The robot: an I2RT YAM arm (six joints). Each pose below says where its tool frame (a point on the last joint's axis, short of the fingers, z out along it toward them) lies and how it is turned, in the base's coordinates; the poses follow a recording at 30 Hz.
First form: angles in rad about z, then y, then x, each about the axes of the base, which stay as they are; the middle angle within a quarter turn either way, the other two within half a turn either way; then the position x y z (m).
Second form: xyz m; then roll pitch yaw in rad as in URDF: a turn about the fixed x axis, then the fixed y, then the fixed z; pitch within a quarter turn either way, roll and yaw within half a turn. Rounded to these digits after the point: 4 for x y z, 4 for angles.
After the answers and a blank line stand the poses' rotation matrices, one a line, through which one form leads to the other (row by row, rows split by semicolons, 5 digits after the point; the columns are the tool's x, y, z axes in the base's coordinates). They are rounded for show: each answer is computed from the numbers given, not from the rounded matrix.
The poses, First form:
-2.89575 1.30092 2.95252 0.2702 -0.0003 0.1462
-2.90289 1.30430 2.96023 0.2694 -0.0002 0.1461
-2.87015 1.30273 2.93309 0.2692 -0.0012 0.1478
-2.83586 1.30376 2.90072 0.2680 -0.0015 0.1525
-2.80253 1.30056 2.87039 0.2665 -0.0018 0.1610
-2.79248 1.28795 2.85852 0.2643 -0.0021 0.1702
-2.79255 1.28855 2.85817 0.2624 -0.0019 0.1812
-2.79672 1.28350 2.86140 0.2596 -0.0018 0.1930
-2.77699 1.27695 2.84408 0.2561 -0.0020 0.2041
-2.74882 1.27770 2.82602 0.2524 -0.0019 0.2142
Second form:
0.2702 -0.0003 0.1462 2.9600 1.3013 2.9014
0.2694 -0.0002 0.1461 2.9543 1.3040 2.8984
0.2692 -0.0012 0.1478 2.9379 1.3030 2.8738
0.2680 -0.0015 0.1525 2.9322 1.3057 2.8597
0.2665 -0.0018 0.1610 2.9265 1.3044 2.8449
0.2643 -0.0021 0.1702 2.9466 1.2941 2.8580
0.2624 -0.0019 0.1812 2.9474 1.2948 2.8591
0.2596 -0.0018 0.1930 2.9553 1.2900 2.8664
0.2561 -0.0020 0.2041 2.9545 1.2851 2.8583
0.2524 -0.0019 0.2142 2.9209 1.2855 2.8186

-0.25860 0.06489 0.96380; 0.06334 0.99673 -0.05011; -0.96391 0.04809 -0.26186
-0.25589 0.06227 0.96470; 0.06350 0.99685 -0.04750; -0.96462 0.04910 -0.25903
-0.25517 0.07102 0.96428; 0.07002 0.99604 -0.05483; -0.96436 0.05353 -0.25913
-0.25164 0.07942 0.96456; 0.07288 0.99535 -0.06295; -0.96507 0.05445 -0.25626
-0.25176 0.08879 0.96371; 0.07698 0.99446 -0.07152; -0.96472 0.05618 -0.25720
-0.26225 0.09547 0.96026; 0.07642 0.99402 -0.07795; -0.96197 0.05294 -0.26798
-0.26172 0.09525 0.96043; 0.07597 0.99406 -0.07788; -0.96215 0.05258 -0.26740
-0.26668 0.09580 0.95901; 0.07530 0.99408 -0.07836; -0.96084 0.05132 -0.27231
-0.27060 0.10328 0.95714; 0.07878 0.99327 -0.08490; -0.95946 0.05243 -0.27691
-0.26692 0.11058 0.95735; 0.08935 0.99196 -0.08967; -0.95957 0.06161 -0.27465

